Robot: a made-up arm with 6 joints. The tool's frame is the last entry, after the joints. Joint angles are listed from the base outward.
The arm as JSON. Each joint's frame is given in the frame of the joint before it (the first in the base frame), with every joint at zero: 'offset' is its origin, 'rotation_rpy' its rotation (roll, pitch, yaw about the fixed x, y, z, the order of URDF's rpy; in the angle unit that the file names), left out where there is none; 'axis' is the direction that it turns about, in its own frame. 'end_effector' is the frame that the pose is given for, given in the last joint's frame.
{
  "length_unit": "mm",
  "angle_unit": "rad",
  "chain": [
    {
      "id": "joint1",
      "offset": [
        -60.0,
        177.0,
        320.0
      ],
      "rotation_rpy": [
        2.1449,
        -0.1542,
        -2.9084
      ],
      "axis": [
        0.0,
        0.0,
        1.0
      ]
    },
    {
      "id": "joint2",
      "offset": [
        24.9,
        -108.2,
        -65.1
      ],
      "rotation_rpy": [
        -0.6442,
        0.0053,
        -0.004
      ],
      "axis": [
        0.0,
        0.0,
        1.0
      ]
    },
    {
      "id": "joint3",
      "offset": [
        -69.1,
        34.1,
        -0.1
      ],
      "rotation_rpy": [
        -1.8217,
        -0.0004,
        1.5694
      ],
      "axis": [
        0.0,
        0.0,
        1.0
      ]
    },
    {
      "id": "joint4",
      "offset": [
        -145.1,
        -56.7,
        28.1
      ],
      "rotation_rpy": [
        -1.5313,
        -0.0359,
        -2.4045
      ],
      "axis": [
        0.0,
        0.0,
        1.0
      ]
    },
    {
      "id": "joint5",
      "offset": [
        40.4,
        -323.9,
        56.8
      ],
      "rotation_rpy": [
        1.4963,
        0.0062,
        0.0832
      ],
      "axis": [
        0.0,
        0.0,
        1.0
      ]
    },
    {
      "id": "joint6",
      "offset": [
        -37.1,
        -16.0,
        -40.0
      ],
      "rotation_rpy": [
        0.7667,
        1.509,
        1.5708
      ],
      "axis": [
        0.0,
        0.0,
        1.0
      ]
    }
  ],
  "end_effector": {
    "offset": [
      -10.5,
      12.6,
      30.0
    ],
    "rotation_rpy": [
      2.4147,
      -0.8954,
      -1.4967
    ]
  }
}
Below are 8 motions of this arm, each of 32 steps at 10 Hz.
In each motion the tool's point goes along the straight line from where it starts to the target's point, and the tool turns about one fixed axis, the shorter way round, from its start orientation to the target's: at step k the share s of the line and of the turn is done. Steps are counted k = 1, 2, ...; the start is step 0. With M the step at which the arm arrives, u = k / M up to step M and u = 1 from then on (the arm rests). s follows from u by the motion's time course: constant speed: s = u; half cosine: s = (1 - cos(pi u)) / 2; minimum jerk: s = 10 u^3 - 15 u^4 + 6 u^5.
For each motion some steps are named. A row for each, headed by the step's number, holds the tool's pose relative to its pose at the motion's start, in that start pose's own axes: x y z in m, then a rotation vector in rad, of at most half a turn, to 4 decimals.
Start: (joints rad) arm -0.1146 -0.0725 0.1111 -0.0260 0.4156 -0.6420
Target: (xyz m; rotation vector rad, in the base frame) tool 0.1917 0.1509 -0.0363 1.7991 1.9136 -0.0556
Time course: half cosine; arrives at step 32
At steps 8, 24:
8: -0.0099 -0.0407 -0.0008 0.1084 -0.0128 -0.0648
24: -0.0578 -0.2375 -0.0048 0.6318 -0.0749 -0.3776

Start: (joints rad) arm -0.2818 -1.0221 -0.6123 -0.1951 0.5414 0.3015
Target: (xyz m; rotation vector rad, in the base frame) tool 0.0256 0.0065 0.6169 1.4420 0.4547 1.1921
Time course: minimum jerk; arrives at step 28
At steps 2, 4, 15, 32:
2: -0.0003 0.0000 -0.0005 -0.0009 -0.0006 0.0020
4: -0.0025 0.0002 -0.0038 -0.0063 -0.0044 0.0142
15: -0.0599 0.0053 -0.0930 -0.1533 -0.1076 0.3469
32: -0.1056 0.0093 -0.1641 -0.2705 -0.1898 0.6122

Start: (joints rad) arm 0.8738 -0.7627 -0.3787 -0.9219 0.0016 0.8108
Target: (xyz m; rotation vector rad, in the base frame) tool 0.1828 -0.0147 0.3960 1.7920 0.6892 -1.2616
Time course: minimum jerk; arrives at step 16
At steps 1, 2, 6, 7, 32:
1: 0.0002 0.0000 -0.0001 0.0003 -0.0006 0.0000
2: 0.0012 0.0003 -0.0006 0.0020 -0.0045 -0.0001
6: 0.0197 0.0049 -0.0105 0.0344 -0.0775 -0.0022
7: 0.0275 0.0068 -0.0147 0.0480 -0.1082 -0.0030
32: 0.0717 0.0177 -0.0383 0.1251 -0.2818 -0.0078

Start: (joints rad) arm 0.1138 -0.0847 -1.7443 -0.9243 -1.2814 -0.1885
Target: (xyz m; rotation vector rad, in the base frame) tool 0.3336 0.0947 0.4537 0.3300 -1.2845 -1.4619
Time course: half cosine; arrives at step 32
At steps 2, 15, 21, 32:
2: 0.0016 0.0002 0.0011 0.0097 -0.0007 -0.0085
15: 0.0752 0.0088 0.0529 0.4563 -0.0344 -0.3973
21: 0.1227 0.0143 0.0864 0.7443 -0.0561 -0.6481
32: 0.1668 0.0195 0.1174 1.0117 -0.0763 -0.8810

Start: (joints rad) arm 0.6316 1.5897 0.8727 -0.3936 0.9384 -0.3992
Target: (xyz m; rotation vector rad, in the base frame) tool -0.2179 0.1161 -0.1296 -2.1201 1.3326 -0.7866
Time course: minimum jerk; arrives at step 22
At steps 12, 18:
12: 0.1196 -0.0366 -0.0310 0.6024 0.9794 0.4501
18: 0.1954 -0.0598 -0.0507 0.9839 1.5997 0.7351

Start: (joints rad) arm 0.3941 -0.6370 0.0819 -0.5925 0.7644 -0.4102
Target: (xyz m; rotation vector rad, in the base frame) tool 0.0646 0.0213 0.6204 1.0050 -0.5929 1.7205
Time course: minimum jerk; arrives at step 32
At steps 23, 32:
23: 0.0305 0.1897 -0.1587 -0.7203 0.2431 0.8107
32: 0.0355 0.2204 -0.1843 -0.8368 0.2824 0.9418

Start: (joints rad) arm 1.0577 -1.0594 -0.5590 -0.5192 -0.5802 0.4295
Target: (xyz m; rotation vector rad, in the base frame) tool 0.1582 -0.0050 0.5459 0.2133 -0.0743 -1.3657
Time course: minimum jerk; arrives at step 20
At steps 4, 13, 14, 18, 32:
4: -0.0083 -0.0008 0.0012 -0.0188 -0.0504 0.0250
13: -0.1093 -0.0111 0.0159 -0.2480 -0.6657 0.3308
14: -0.1197 -0.0121 0.0174 -0.2714 -0.7284 0.3620
18: -0.1417 -0.0143 0.0206 -0.3215 -0.8629 0.4288
32: -0.1430 -0.0145 0.0208 -0.3243 -0.8704 0.4325

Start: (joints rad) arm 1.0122 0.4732 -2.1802 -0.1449 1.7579 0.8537
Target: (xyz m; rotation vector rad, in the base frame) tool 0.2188 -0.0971 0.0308 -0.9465 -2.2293 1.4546
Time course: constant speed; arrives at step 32
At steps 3, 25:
3: -0.0064 -0.0107 -0.0318 -0.0741 -0.0291 0.0209
25: -0.0534 -0.0894 -0.2651 -0.6176 -0.2425 0.1738

